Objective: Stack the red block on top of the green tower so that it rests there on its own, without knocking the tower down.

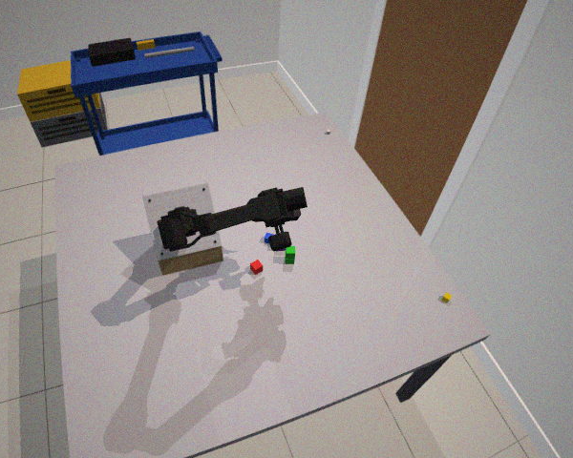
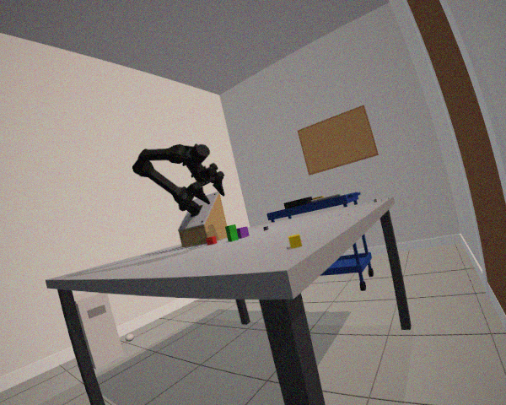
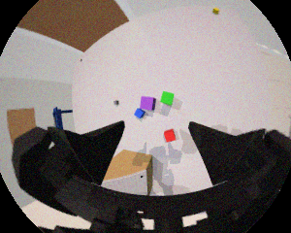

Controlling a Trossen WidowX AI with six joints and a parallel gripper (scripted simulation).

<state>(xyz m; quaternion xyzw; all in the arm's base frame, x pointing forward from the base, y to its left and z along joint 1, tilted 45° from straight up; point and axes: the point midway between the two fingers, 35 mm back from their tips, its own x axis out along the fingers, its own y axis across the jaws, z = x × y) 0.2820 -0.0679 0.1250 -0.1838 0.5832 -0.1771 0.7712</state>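
The red block is 160 mm below my gripper tip, 70 mm behind it and 10 mm to the right of it. Round my gripper tip: purple block: 160 mm below, 60 mm to the left, 40 mm ahead; blue block: 160 mm below, 100 mm to the left; yellow block: 500 mm ahead, 330 mm to the right, 170 mm below.
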